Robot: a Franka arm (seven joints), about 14 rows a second.
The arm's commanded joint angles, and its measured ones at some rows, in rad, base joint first. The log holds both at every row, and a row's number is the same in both.
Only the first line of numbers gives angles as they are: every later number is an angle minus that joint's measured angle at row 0.
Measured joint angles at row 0:
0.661, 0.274, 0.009, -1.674, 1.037, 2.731, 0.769
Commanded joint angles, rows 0 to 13:
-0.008, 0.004, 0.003, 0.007, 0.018, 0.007, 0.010
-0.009, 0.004, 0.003, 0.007, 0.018, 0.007, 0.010
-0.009, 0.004, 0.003, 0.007, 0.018, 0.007, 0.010
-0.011, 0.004, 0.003, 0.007, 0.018, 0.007, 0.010
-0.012, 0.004, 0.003, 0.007, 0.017, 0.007, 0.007
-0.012, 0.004, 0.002, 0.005, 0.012, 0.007, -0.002
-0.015, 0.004, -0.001, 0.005, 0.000, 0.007, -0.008
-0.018, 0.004, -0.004, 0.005, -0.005, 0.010, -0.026
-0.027, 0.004, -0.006, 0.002, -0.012, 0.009, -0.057
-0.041, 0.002, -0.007, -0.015, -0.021, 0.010, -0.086
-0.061, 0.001, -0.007, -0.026, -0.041, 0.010, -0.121
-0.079, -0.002, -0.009, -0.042, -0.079, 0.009, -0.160
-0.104, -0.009, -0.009, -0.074, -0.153, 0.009, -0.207
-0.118, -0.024, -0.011, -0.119, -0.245, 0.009, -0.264
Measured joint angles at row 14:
-0.085, 0.003, -0.017, -0.043, -0.135, 0.000, -0.174
